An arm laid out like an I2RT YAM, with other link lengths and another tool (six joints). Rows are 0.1 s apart.
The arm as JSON. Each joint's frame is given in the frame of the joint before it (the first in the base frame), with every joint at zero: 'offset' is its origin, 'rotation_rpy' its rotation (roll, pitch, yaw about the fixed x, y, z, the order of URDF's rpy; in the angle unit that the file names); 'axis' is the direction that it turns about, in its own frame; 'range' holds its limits. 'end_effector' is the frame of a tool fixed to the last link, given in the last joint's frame.
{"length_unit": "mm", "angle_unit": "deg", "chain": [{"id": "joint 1", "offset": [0.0, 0.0, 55.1], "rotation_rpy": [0.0, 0.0, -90.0], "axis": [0.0, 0.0, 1.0], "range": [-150.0, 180.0]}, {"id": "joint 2", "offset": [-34.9, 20.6, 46.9], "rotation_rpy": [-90.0, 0.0, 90.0], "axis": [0.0, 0.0, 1.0], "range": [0.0, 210.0]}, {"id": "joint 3", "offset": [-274.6, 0.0, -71.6], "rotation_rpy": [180.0, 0.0, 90.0], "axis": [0.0, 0.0, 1.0], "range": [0.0, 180.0]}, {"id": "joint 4", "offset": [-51.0, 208.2, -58.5], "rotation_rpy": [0.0, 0.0, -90.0], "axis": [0.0, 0.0, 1.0], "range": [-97.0, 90.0]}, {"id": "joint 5", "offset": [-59.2, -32.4, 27.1], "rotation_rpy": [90.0, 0.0, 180.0], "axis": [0.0, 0.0, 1.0], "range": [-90.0, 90.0]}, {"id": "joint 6", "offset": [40.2, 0.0, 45.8], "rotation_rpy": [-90.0, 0.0, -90.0], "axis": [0.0, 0.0, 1.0], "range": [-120.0, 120.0]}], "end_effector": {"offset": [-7.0, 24.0, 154.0], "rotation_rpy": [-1.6, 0.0, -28.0]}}
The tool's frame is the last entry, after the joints.
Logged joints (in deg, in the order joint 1, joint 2, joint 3, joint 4, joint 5, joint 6), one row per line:
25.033 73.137 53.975 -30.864 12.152 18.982
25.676 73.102 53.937 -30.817 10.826 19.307
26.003 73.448 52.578 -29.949 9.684 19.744
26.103 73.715 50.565 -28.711 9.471 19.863
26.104 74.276 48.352 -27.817 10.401 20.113
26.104 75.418 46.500 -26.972 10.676 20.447
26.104 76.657 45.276 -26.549 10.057 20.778
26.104 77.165 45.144 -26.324 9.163 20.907
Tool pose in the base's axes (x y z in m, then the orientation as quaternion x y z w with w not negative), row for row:
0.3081 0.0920 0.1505 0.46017 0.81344 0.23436 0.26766
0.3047 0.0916 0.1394 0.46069 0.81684 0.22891 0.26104
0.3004 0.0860 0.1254 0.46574 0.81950 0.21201 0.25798
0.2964 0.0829 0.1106 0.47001 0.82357 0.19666 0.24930
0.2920 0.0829 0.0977 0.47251 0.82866 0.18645 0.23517
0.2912 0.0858 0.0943 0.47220 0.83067 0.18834 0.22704
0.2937 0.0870 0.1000 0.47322 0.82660 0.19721 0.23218
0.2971 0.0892 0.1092 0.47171 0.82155 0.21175 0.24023
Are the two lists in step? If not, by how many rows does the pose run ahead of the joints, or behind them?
The pose runs 2 rows ahead of the joints: the pose in row i belongs to the joints in row i + 2.
